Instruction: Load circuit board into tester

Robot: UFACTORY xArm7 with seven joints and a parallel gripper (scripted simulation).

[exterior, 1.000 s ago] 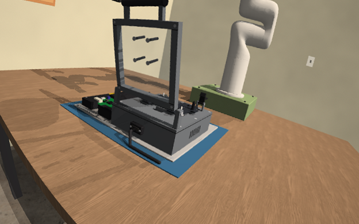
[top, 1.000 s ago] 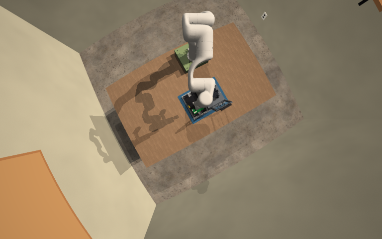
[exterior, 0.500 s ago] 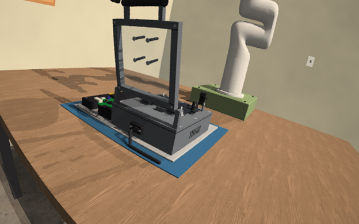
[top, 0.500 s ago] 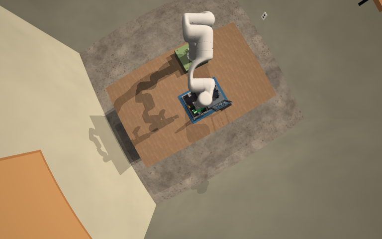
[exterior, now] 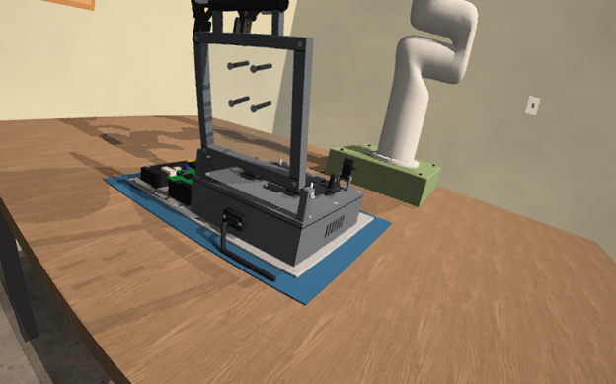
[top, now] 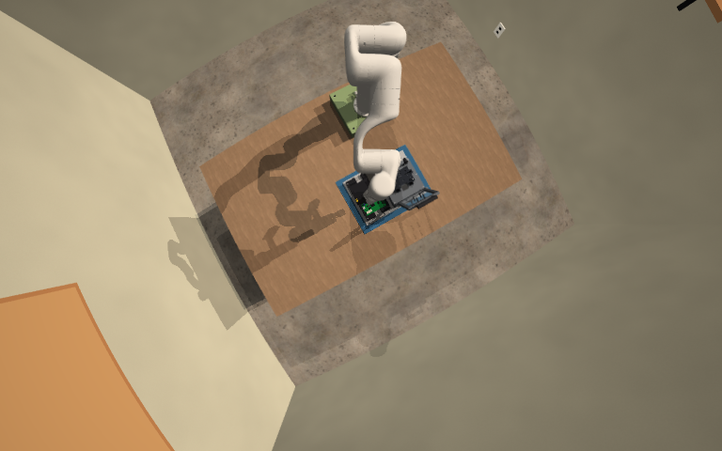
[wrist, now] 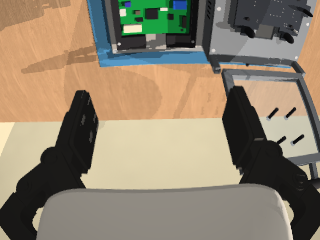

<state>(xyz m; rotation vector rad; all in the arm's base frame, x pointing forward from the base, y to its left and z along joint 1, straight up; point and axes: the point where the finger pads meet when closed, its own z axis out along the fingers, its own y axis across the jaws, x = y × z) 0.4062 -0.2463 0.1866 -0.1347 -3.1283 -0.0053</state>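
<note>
Now: the green circuit board 20 mm ahead of my hand, 10 mm to the right of it and 230 mm below it. The rest, counted from my hand: latch hook: 60 mm behind, 230 mm to the left, 160 mm below; tester lid: 120 mm ahead, 160 mm to the left, 70 mm below.
</note>
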